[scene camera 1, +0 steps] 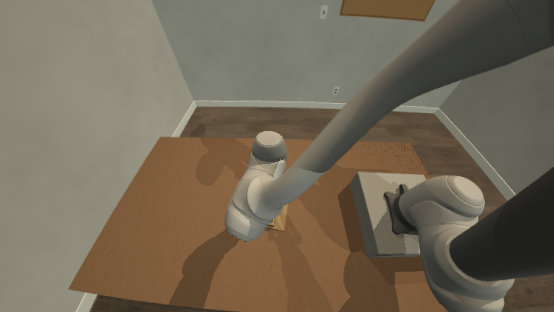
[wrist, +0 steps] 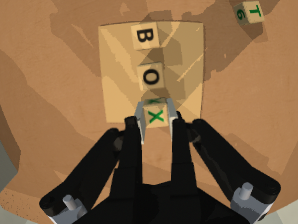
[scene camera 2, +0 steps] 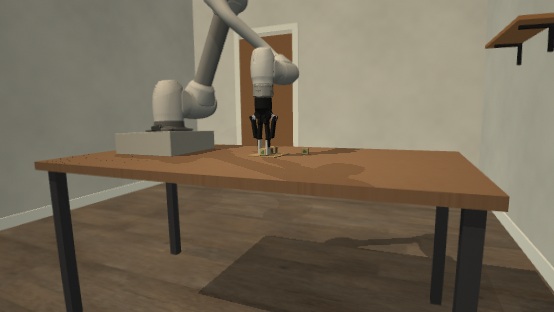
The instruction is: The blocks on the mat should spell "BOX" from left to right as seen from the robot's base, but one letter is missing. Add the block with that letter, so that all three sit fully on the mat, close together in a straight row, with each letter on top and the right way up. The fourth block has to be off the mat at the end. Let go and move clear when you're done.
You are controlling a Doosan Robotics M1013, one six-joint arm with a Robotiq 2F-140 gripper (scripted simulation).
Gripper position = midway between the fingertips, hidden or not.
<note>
I see my gripper (scene camera 2: 264,154) and a mat (wrist: 182,45).
My gripper is seen too in the wrist view (wrist: 156,109).
</note>
